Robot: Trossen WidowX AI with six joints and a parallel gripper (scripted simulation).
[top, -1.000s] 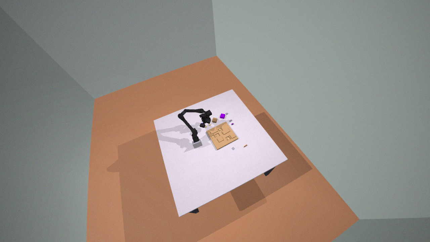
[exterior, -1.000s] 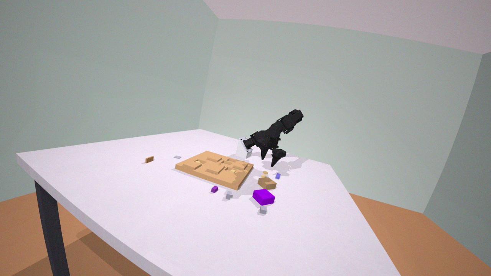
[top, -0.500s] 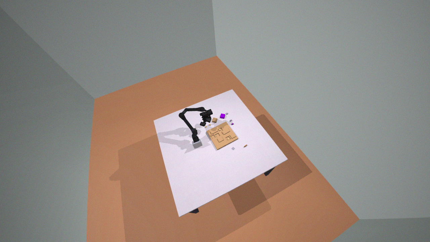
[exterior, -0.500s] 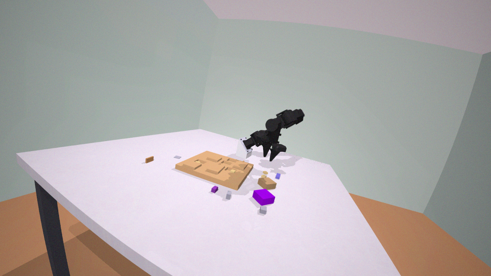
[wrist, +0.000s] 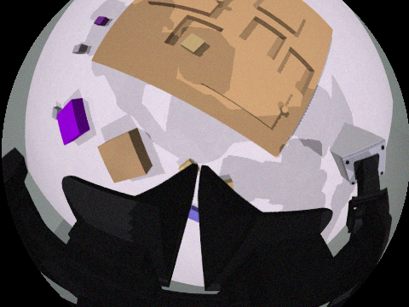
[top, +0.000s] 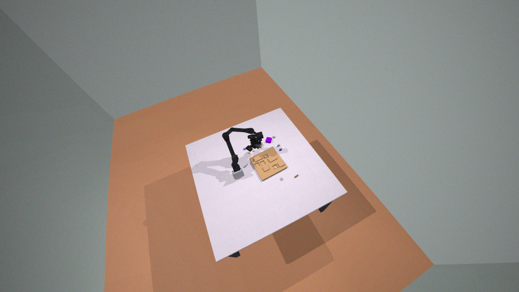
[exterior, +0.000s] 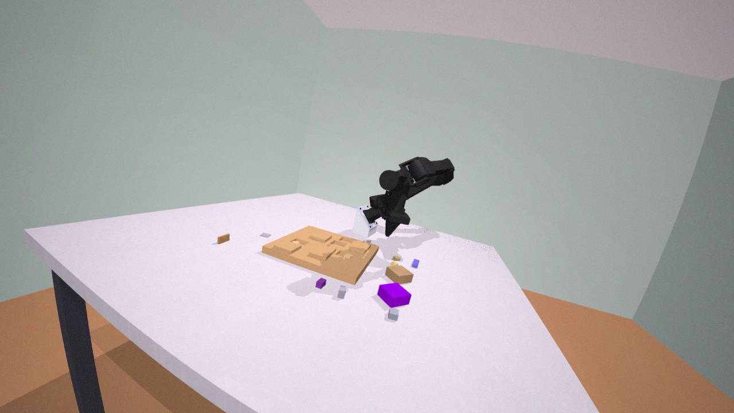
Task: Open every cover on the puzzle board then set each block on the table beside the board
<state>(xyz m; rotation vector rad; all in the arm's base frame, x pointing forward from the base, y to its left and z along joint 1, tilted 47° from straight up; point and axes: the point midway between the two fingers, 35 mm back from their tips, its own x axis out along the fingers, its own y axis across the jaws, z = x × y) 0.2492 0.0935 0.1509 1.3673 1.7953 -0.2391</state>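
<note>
Right now the grey tile is 39 cm to the right of my gripper tip, 14 cm ahead of it and 9 cm below it. The rest, counted from my gripper tip: large purple block: 19 cm ahead, 11 cm to the left, 8 cm below; then blue piece: 10 cm to the left, 9 cm below, 9 cm behind; then brown box: 8 cm to the left, 8 cm below, 7 cm ahead.
</note>
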